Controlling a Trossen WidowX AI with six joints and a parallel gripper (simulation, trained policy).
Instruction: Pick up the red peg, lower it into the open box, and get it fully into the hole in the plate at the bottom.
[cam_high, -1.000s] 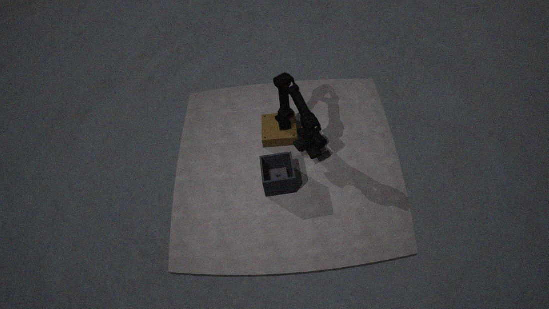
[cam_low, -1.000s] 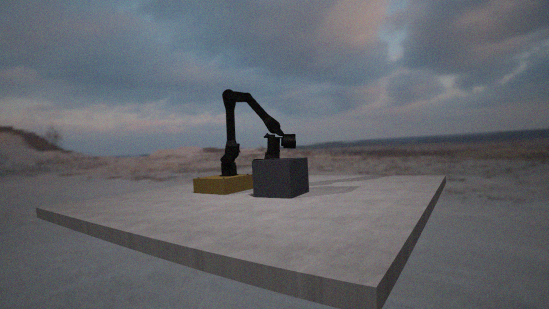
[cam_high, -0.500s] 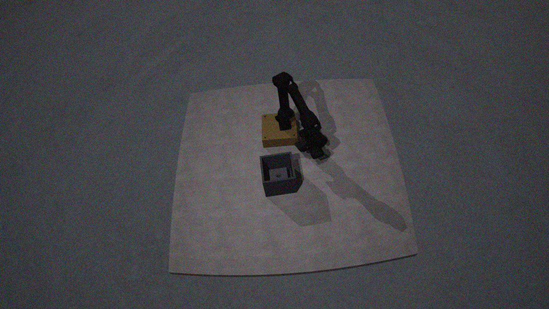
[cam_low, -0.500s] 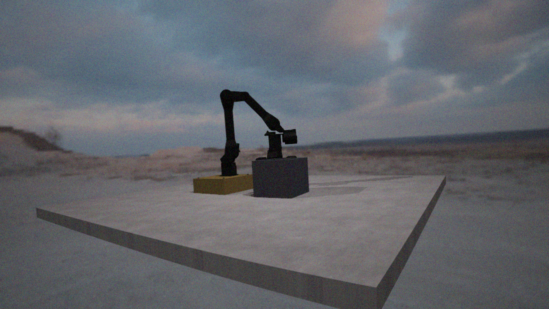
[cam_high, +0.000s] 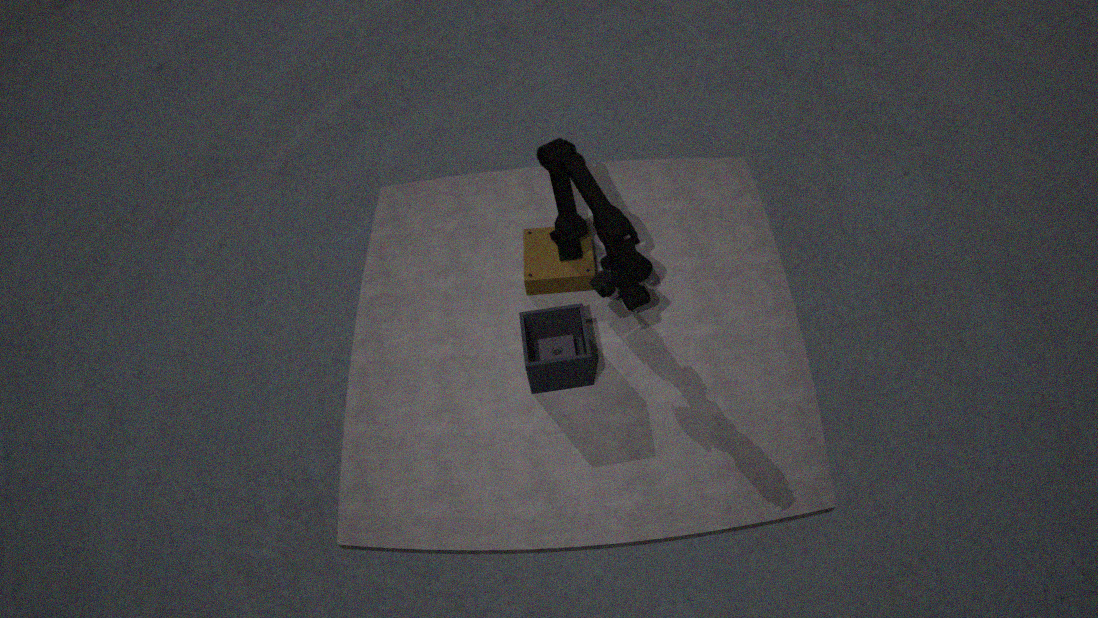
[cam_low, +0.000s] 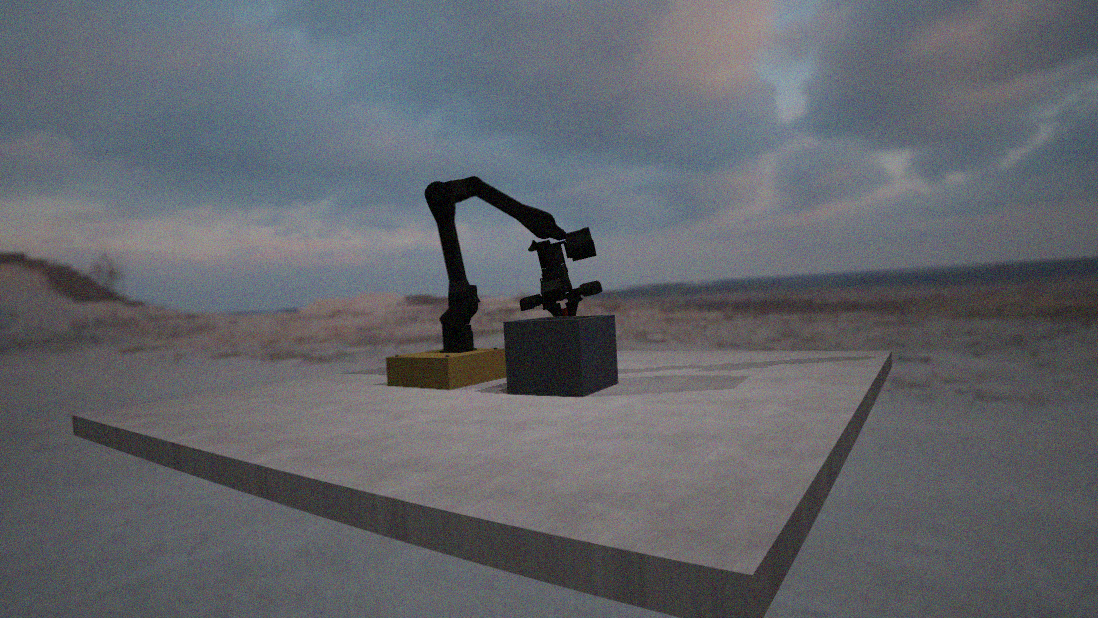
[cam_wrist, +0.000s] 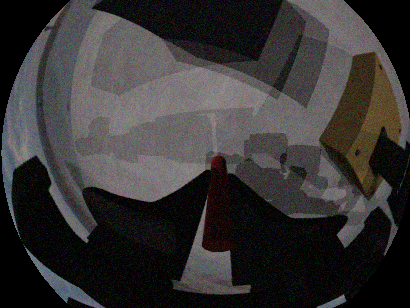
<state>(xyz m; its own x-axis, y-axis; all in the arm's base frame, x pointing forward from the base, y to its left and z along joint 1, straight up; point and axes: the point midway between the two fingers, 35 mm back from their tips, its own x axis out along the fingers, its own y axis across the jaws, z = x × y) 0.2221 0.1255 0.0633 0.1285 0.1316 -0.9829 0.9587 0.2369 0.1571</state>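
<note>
My gripper tip is 90 mm short of the grey plate, 200 mm to the left of it and 50 mm above it. Also, from my gripper tip: red peg: 20 mm above.
</note>
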